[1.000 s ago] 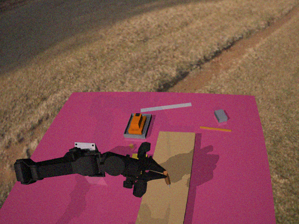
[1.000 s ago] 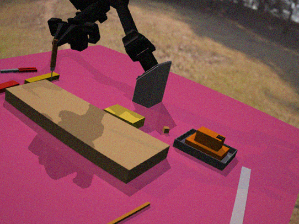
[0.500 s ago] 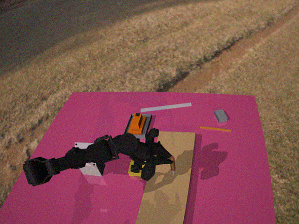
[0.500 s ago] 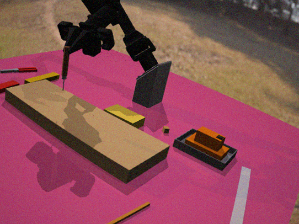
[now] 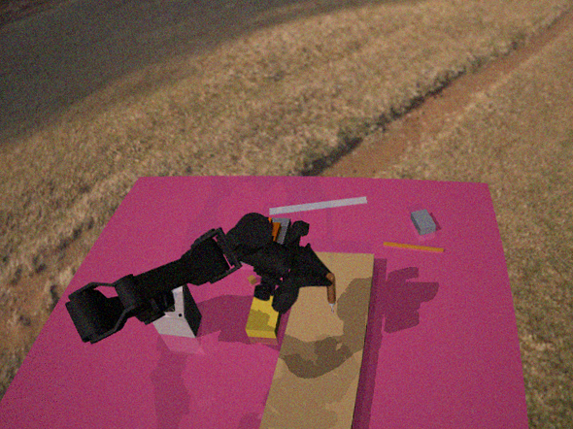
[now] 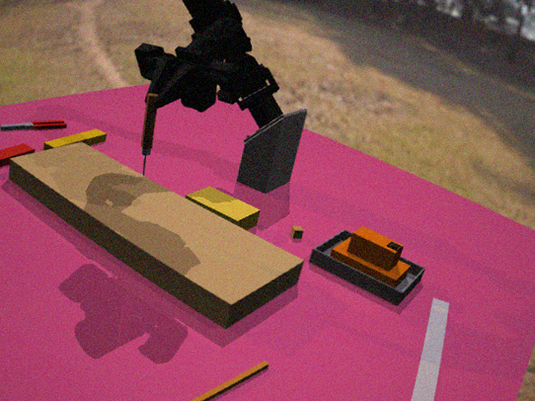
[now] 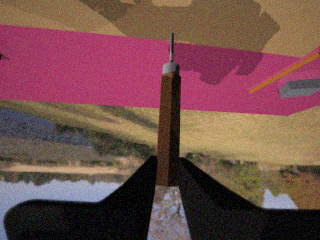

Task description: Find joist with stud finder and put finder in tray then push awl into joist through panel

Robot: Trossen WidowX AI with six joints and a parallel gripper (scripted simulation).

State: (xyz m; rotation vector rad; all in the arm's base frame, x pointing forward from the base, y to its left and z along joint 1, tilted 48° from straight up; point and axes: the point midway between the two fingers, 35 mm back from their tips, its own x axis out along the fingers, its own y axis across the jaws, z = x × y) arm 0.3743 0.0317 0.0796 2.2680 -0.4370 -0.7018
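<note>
Now: gripper tip 60 mm above the awl. From my gripper tip the other things lie so: small tan cube 210 mm behind, 200 mm to the left, 200 mm below; orange rod 280 mm to the left, 220 mm ahead, 210 mm below; red bar 360 mm to the right, 200 mm below, 20 mm ahead.
</note>
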